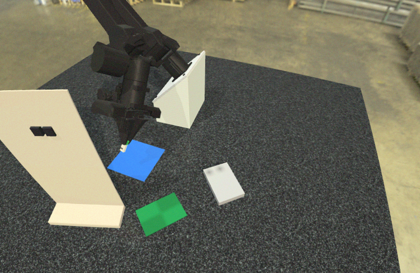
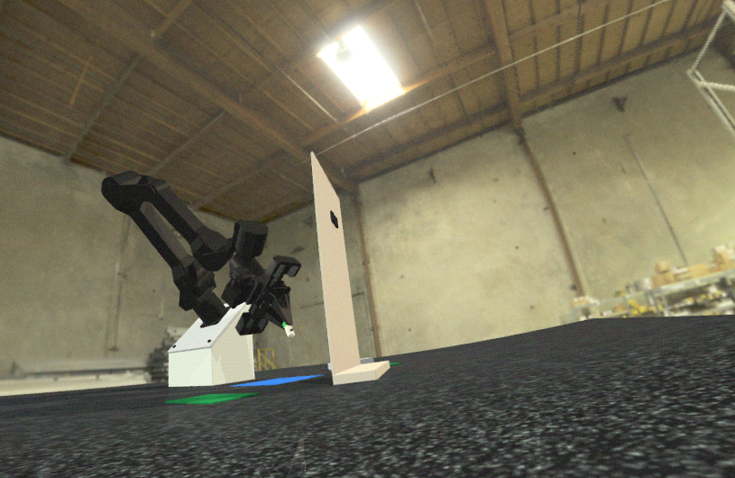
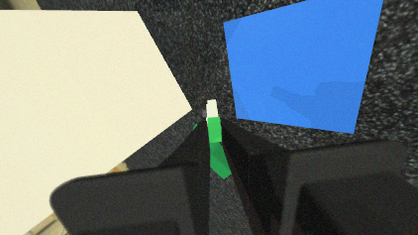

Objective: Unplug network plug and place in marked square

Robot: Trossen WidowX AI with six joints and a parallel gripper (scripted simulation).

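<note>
My gripper tip is now 90 mm above the blue square and 30 mm past it. The rest, counted from my gripper tip: network plug right at my gripper tip; then panel 140 mm ahead, 60 mm above, 40 mm to the right.
</note>
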